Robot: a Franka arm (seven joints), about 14 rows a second.
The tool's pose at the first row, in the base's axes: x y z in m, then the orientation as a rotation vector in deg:
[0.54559 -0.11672 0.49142 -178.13 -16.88 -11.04]
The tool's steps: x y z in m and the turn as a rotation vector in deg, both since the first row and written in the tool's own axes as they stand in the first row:
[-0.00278 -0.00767 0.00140 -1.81 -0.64 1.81]
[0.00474 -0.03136 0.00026 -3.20 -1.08 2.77]
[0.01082 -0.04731 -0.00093 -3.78 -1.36 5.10]
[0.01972 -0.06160 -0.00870 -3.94 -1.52 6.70]
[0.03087 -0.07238 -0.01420 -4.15 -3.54 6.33]
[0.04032 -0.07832 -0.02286 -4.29 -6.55 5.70]
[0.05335 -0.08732 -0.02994 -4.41 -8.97 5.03]
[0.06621 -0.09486 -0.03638 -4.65 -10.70 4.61]
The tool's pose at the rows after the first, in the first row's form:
[0.54161 -0.10967 0.48970 178.15 13.87 10.27]
[0.54435 -0.08503 0.49178 176.94 12.16 9.71]
[0.54713 -0.06826 0.49373 176.71 8.48 9.31]
[0.55218 -0.05275 0.50256 176.75 6.00 9.06]
[0.56036 -0.04022 0.50941 176.44 6.55 5.97]
[0.56740 -0.03284 0.51917 176.04 7.50 1.38]
[0.57755 -0.02174 0.52782 175.60 8.50 -2.29]
[0.58789 -0.01210 0.53581 175.09 9.09 -4.88]

